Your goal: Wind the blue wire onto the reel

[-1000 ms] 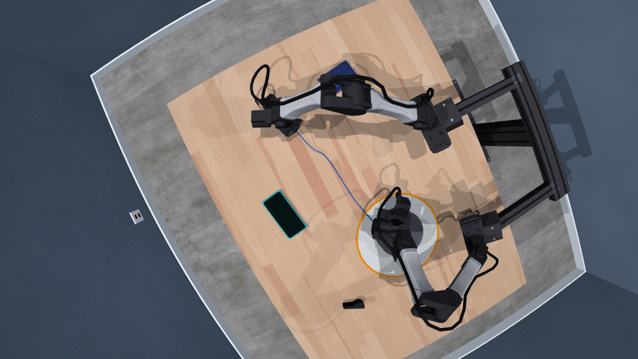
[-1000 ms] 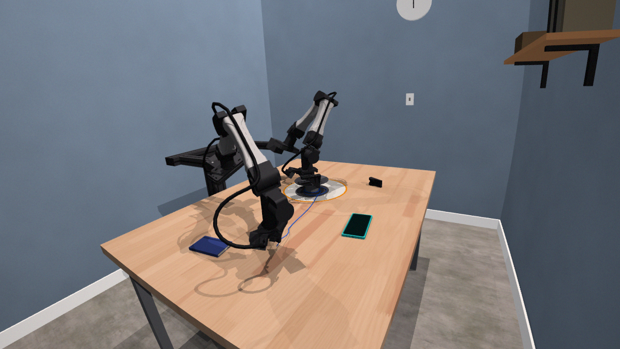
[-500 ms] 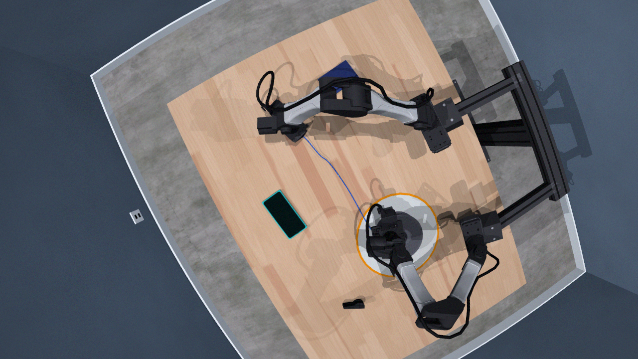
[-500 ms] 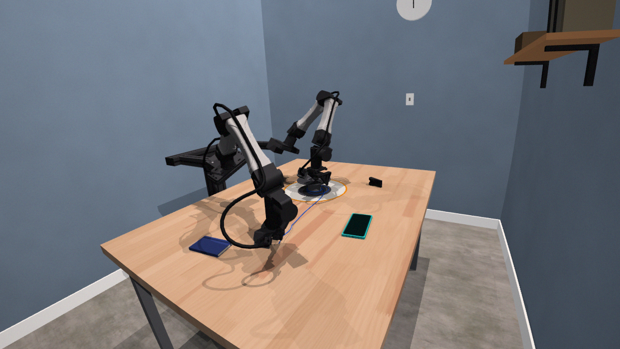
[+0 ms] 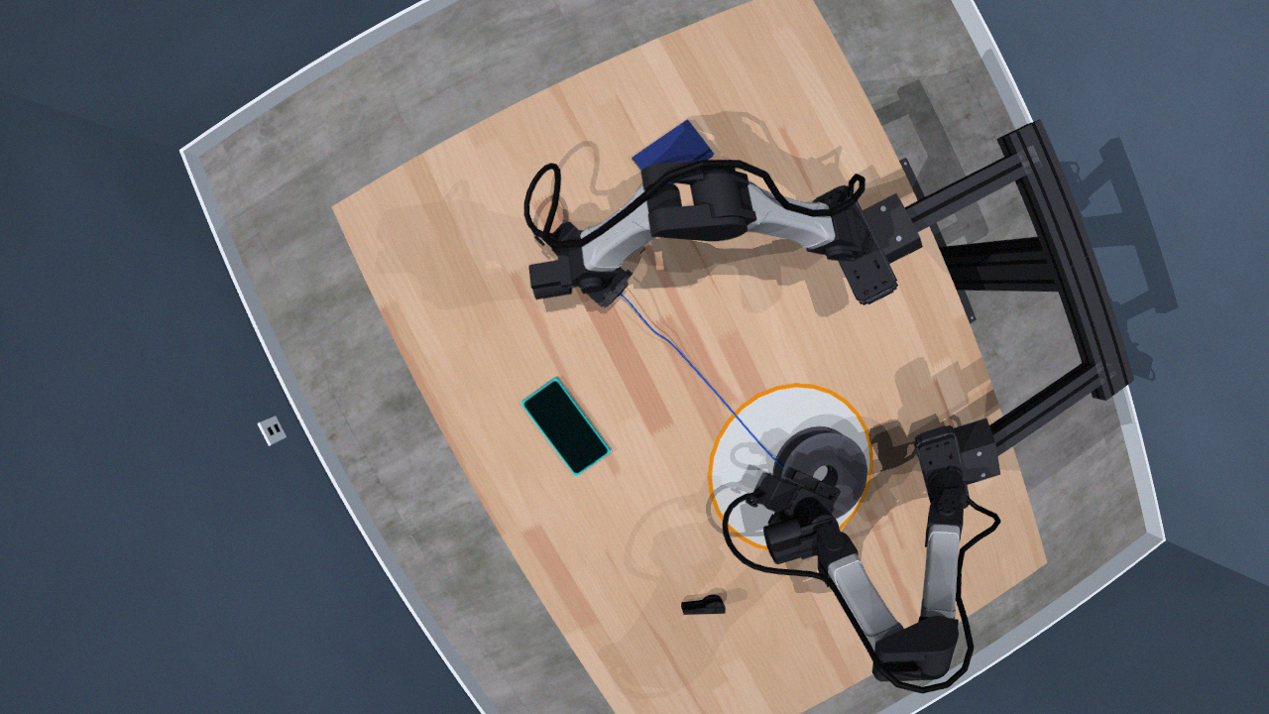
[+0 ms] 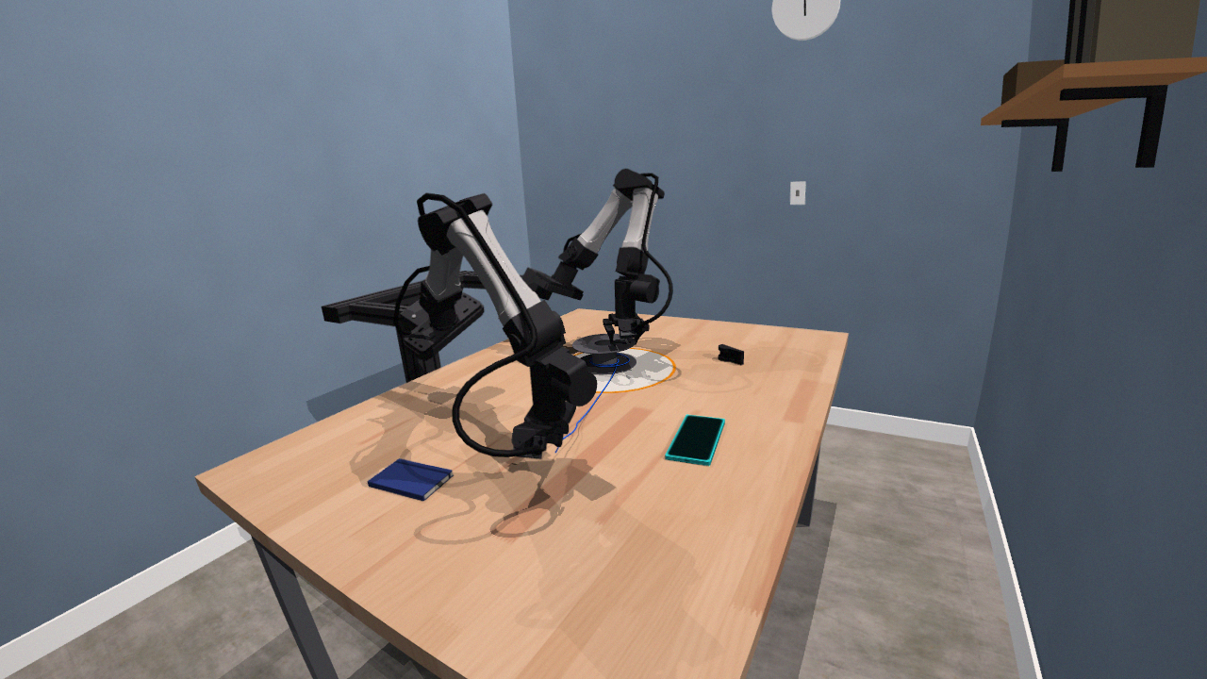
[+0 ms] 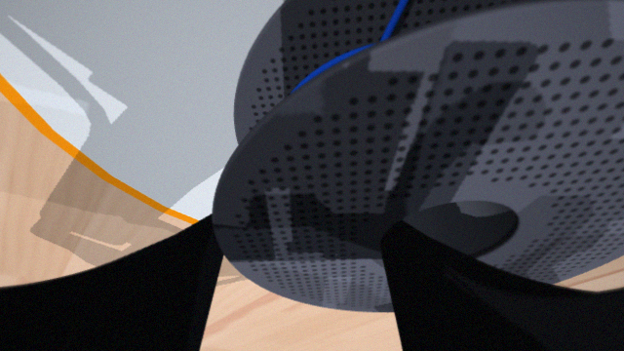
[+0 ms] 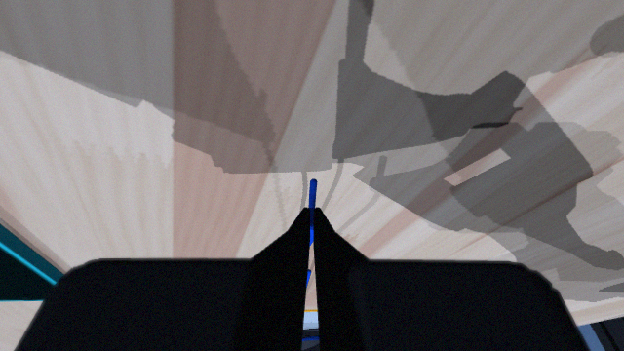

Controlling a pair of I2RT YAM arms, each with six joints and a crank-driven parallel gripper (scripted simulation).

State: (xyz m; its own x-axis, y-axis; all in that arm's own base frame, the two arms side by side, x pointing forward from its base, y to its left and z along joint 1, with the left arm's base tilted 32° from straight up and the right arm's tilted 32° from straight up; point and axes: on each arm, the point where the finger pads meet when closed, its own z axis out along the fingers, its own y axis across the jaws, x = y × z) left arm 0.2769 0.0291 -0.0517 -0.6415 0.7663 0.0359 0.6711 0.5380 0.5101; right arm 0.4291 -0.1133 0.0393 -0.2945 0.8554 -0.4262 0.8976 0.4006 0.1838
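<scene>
The dark grey reel lies 40 mm to the right of my left hand, 40 mm behind it and 20 mm below it. Also, from my left hand: orange painted ring: 60 mm to the right, 60 mm below; black clip-like object: 290 mm ahead, 120 mm to the left, 40 mm below.
</scene>
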